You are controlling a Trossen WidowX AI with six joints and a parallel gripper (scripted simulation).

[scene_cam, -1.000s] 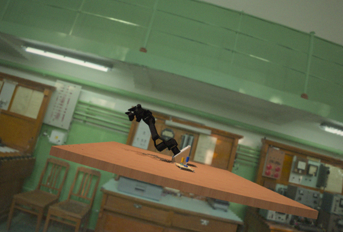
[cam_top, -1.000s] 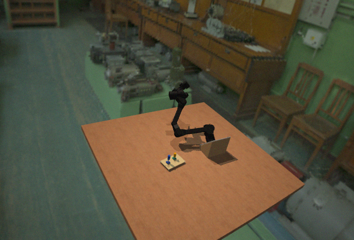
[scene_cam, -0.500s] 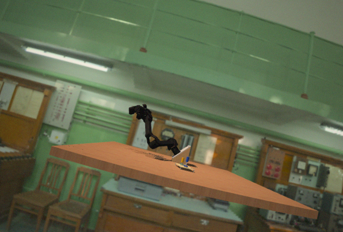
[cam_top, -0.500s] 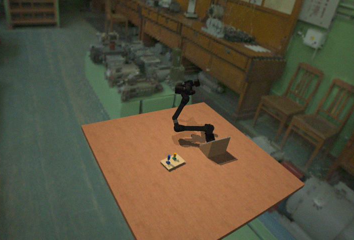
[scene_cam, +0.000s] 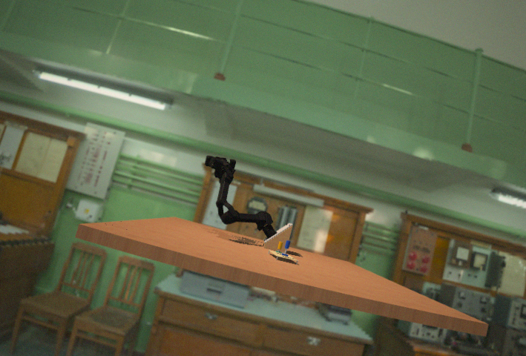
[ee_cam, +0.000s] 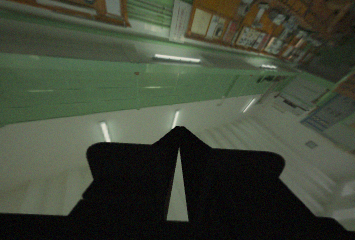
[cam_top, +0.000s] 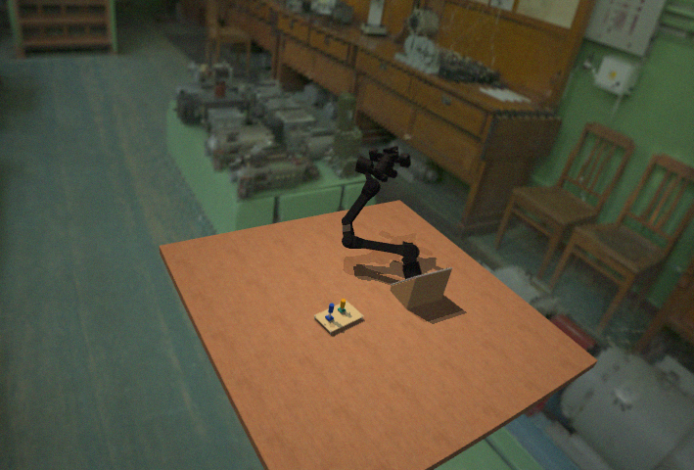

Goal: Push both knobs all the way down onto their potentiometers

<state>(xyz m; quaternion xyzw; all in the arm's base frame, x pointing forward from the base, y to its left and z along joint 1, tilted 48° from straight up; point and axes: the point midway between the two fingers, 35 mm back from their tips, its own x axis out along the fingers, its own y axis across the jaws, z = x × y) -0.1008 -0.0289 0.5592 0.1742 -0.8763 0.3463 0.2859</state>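
The yellow knob is 470 mm ahead of my gripper tip, 470 mm to the left of it and 390 mm below it. Round my gripper tip: blue knob (540 mm ahead, 500 mm to the left, 370 mm below).
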